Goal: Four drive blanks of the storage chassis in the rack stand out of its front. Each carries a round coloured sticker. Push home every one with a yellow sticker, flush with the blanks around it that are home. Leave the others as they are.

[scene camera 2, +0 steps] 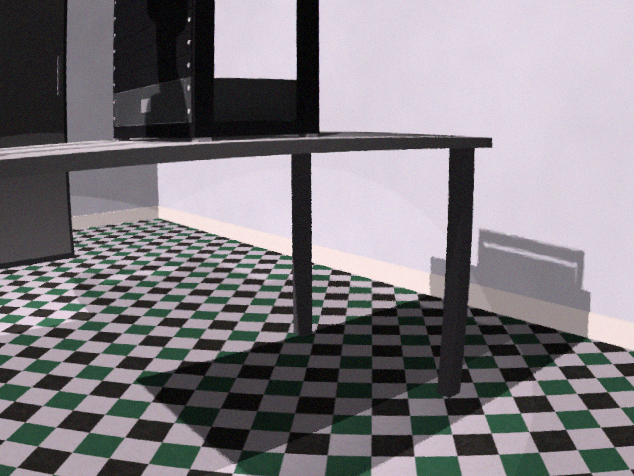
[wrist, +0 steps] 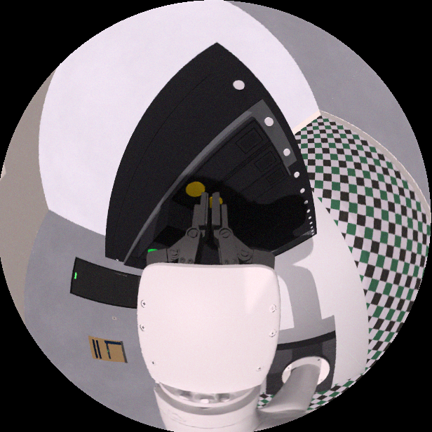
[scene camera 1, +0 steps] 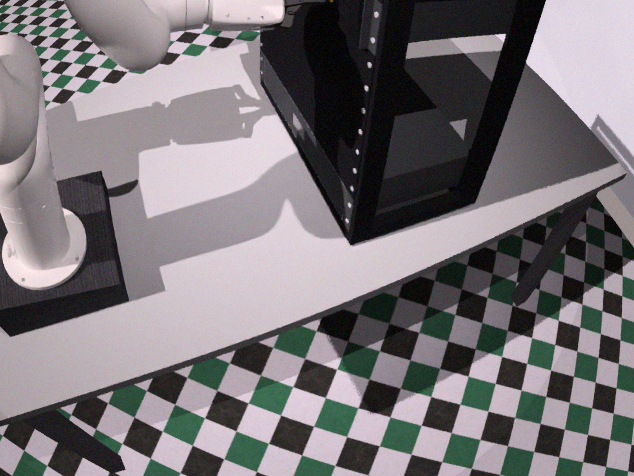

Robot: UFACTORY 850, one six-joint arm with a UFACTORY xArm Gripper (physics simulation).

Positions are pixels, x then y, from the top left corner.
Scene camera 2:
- black rack: 163,65
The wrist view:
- gripper: 210,200
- black rack: 213,126
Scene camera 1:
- black rack: 371,138
